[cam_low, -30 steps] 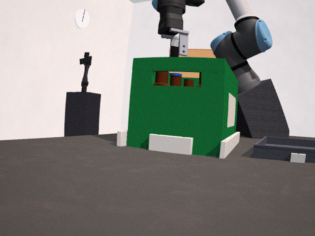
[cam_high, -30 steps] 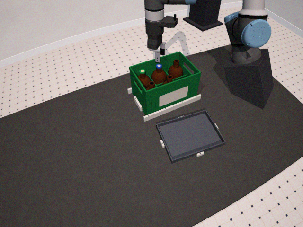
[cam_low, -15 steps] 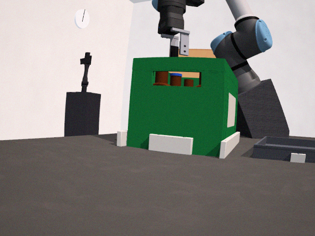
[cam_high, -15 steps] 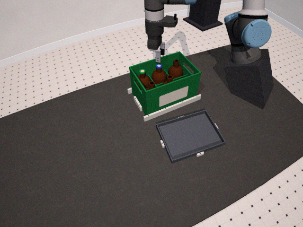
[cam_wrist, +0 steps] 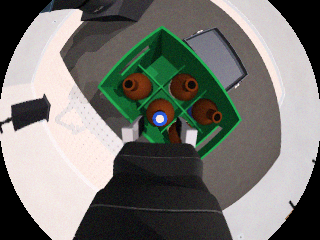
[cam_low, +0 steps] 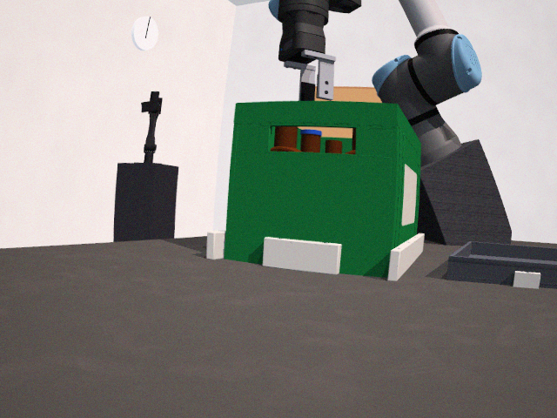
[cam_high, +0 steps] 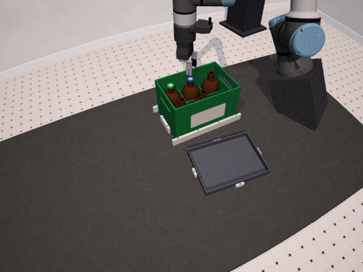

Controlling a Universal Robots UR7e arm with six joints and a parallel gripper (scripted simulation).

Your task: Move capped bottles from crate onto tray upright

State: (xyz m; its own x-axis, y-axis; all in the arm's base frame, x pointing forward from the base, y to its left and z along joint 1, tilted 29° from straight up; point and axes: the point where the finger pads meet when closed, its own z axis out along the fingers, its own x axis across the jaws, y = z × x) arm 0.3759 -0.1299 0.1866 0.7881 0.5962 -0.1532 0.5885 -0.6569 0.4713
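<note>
Now: the blue-capped bottle 140 mm below my hand. Also, from my hand: crate 140 mm below, 40 mm to the left; then grey tray 310 mm to the left, 210 mm below, 50 mm ahead; then open bottle 140 mm below, 90 mm behind, 10 mm to the left.
</note>
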